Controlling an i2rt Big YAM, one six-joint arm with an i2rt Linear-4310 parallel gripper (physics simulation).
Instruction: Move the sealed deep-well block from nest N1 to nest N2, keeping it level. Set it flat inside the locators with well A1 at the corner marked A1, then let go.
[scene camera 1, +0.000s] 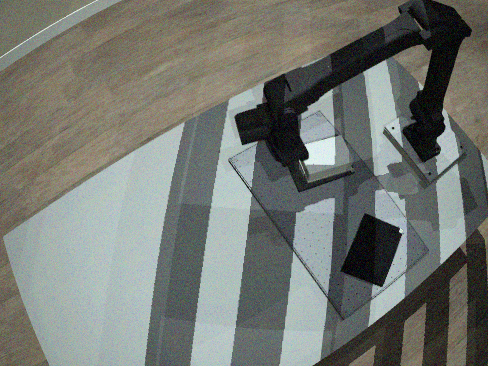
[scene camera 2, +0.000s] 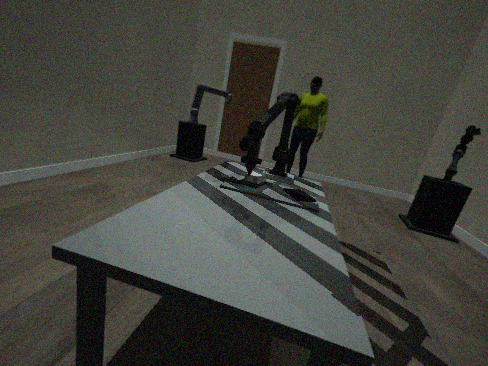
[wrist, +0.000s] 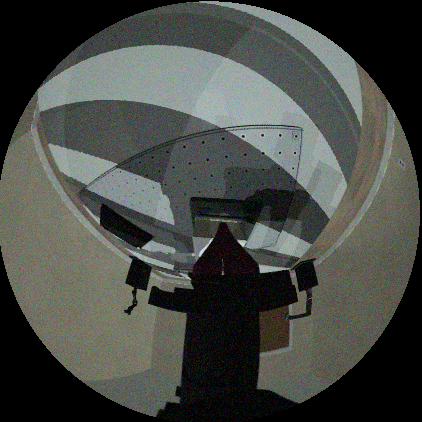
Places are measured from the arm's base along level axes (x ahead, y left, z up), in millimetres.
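Pixels of known places: gripper, between the fingertips: (scene camera 1: 289, 163) (scene camera 2: 249, 175) (wrist: 221, 225); arm's base, origin of its link: (scene camera 1: 421, 141) (scene camera 2: 278, 174).
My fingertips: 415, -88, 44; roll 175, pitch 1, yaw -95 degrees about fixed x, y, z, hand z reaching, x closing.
Note:
For each thing: its top centre in the pictures, then the offset to it from my fingertips, as dx, dy, dz. "*": a spot on its surface instead. Level surfaces: height alone.
- pale block, centre of its top: (wrist: 215, 255) (scene camera 1: 326, 153) (scene camera 2: 256, 173) -100, +14, -4
- dark nest, a spot on its surface: (wrist: 200, 204) (scene camera 1: 298, 183) * -11, +34, -51
- perforated board, centre of its top: (wrist: 163, 221) (scene camera 1: 335, 206) (scene camera 2: 271, 189) -67, +127, -62
- table, height of its surface: dz -76
The pale block (scene camera 1: 322, 150) (scene camera 2: 256, 178) (wrist: 204, 228) sits in a dark nest (scene camera 1: 302, 187) (wrist: 200, 204) on the perforated board, under the arm's wrist. It looks flat. The gripper (scene camera 2: 249, 173) (wrist: 223, 226) is shut with nothing between its fingers, pointing down at the block; whether the tips touch it I cannot tell. In scene camera 1 the wrist hides the fingertips and part of the block. A second, black nest (scene camera 1: 372, 250) (scene camera 2: 299, 194) (wrist: 122, 226) holds no block and has a small white mark at one corner. The nest labels and well A1 are not readable.
The perforated board (scene camera 1: 312, 245) (wrist: 212, 150) lies on the table (scene camera 1: 90, 225) (scene camera 2: 200, 240), crossed by striped shadows. The arm's pale base plate (scene camera 1: 445, 165) is beside the board. Two other arms on black pedestals (scene camera 2: 191, 140) (scene camera 2: 440, 205) and a person in yellow (scene camera 2: 311, 111) stand beyond the table.

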